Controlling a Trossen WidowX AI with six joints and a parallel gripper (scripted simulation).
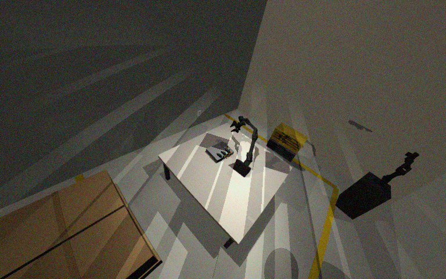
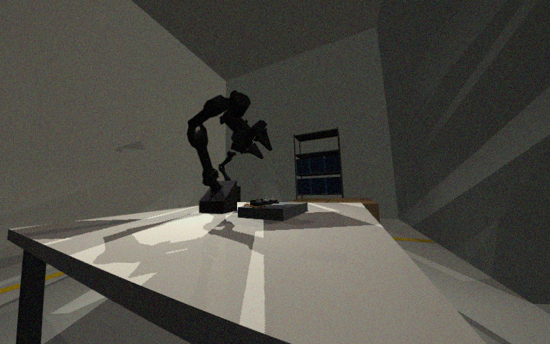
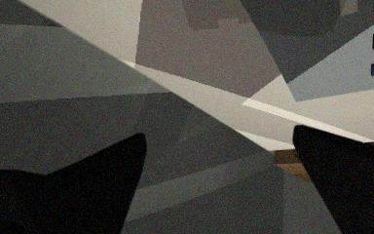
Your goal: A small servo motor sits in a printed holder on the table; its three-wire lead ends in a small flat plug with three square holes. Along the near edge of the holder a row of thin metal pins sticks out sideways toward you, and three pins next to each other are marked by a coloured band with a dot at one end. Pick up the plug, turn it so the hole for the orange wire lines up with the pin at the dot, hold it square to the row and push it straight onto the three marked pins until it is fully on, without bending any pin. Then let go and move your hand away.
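My gripper tip is now 21 cm past the yellow band, 20 cm to the right of it and 19 cm above it. Round my gripper tip: printed holder: 24 cm below, 22 cm to the left, 5 cm behind; black pin header: 21 cm to the left, 21 cm behind, 20 cm below; servo: 21 cm to the left, 21 cm below, 16 cm behind.
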